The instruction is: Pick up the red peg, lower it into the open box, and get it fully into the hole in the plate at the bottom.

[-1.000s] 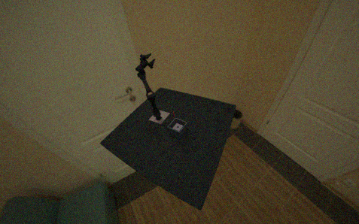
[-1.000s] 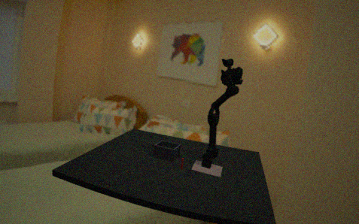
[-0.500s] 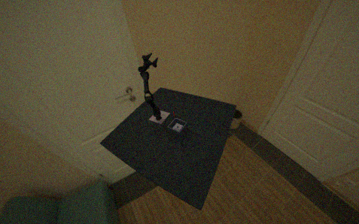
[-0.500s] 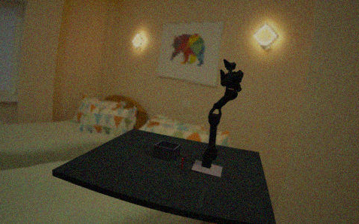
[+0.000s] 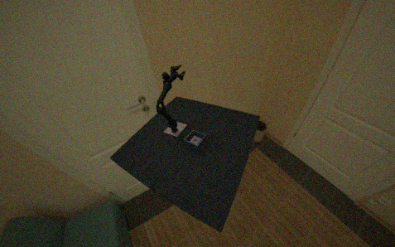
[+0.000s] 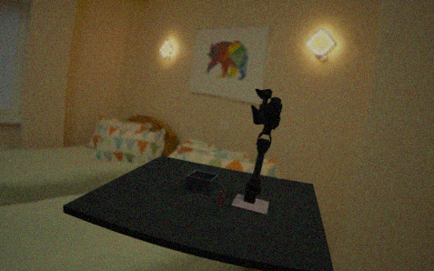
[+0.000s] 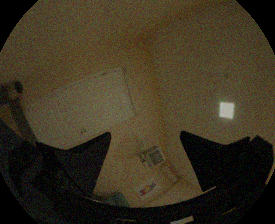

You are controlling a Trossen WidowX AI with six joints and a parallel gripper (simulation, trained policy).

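Now: the red peg 13 cm ahead of my gripper tip, 19 cm to the right of it and 59 cm below it. From my gripper tip the other things lie so: plate (30 cm ahead, 35 cm to the right, 59 cm below); box (30 cm ahead, 35 cm to the right, 61 cm below).
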